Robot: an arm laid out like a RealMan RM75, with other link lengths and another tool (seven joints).
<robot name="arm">
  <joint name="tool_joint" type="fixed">
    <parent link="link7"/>
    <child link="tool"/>
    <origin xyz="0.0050 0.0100 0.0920" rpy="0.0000 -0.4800 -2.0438"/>
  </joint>
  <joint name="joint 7" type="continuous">
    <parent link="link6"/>
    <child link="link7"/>
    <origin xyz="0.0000 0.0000 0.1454"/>
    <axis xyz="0 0 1"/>
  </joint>
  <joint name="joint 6" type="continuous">
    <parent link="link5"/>
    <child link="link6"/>
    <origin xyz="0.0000 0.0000 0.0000"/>
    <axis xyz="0 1 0"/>
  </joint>
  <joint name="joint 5" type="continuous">
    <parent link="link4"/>
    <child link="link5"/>
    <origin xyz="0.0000 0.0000 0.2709"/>
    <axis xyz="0 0 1"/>
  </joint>
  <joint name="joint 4" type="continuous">
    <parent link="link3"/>
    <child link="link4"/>
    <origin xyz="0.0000 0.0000 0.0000"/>
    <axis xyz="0 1 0"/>
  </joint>
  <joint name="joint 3" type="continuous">
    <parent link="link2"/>
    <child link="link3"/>
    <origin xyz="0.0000 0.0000 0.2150"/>
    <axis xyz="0 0 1"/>
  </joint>
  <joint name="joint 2" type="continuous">
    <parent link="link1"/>
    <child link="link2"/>
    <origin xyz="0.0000 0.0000 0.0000"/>
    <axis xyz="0 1 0"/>
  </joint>
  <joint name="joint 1" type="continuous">
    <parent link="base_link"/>
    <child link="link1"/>
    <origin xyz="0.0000 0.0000 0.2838"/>
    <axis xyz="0 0 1"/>
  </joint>
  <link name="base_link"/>
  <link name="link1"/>
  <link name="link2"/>
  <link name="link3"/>
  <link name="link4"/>
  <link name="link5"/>
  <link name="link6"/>
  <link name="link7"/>
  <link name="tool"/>
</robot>
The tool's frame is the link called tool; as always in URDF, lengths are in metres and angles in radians. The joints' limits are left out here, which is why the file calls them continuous.
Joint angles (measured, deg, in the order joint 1, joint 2, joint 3, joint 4, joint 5, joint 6, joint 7), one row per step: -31.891, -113.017, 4.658, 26.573, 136.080, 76.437, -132.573; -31.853, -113.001, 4.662, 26.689, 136.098, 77.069, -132.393; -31.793, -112.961, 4.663, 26.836, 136.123, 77.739, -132.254; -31.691, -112.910, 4.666, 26.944, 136.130, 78.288, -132.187; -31.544, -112.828, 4.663, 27.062, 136.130, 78.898, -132.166; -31.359, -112.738, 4.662, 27.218, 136.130, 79.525, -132.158; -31.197, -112.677, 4.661, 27.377, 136.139, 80.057, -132.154; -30.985, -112.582, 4.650, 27.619, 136.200, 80.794, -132.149; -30.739, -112.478, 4.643, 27.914, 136.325, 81.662, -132.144; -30.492, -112.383, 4.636, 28.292, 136.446, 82.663, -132.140
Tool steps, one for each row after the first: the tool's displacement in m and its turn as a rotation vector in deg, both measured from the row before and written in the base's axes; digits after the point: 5 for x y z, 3 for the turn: 0.00175, -0.00119, 0.00015, -0.217, -0.148, -0.505; 0.00156, -0.00131, 0.00052, -0.213, -0.150, -0.478; 0.00087, -0.00136, 0.00056, -0.168, -0.156, -0.305; 0.00064, -0.00165, 0.00089, -0.171, -0.195, -0.264; 0.00034, -0.00185, 0.00116, -0.158, -0.175, -0.230; 0.00024, -0.00162, 0.00097, -0.136, -0.136, -0.190; 0.00026, -0.00224, 0.00145, -0.206, -0.139, -0.268; 0.00025, -0.00277, 0.00153, -0.293, -0.130, -0.315; 0.00062, -0.00294, 0.00181, -0.316, -0.153, -0.401
